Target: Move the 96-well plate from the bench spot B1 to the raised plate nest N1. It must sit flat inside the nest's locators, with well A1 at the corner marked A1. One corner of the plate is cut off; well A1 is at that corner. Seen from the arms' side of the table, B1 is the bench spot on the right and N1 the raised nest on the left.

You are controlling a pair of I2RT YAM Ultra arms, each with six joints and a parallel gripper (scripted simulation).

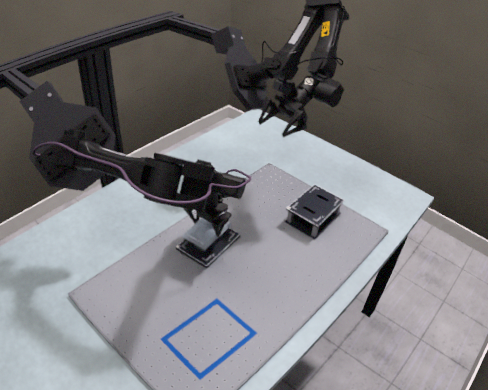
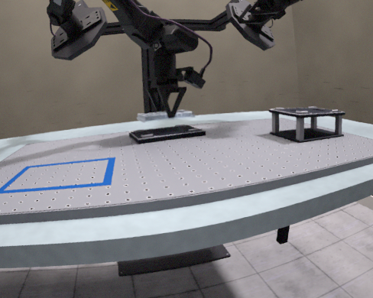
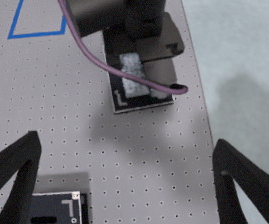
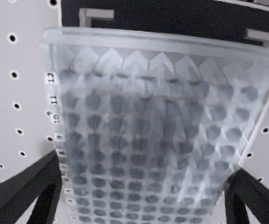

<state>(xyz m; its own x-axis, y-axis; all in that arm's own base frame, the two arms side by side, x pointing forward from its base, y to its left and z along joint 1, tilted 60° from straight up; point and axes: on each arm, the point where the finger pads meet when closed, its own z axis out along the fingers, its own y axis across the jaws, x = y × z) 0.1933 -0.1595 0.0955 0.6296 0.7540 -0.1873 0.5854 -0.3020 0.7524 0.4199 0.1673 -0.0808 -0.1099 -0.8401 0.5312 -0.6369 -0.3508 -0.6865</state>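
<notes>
The white 96-well plate is 27 cm below my left hand, 23 cm to the right of it and 2 cm behind it.
</notes>
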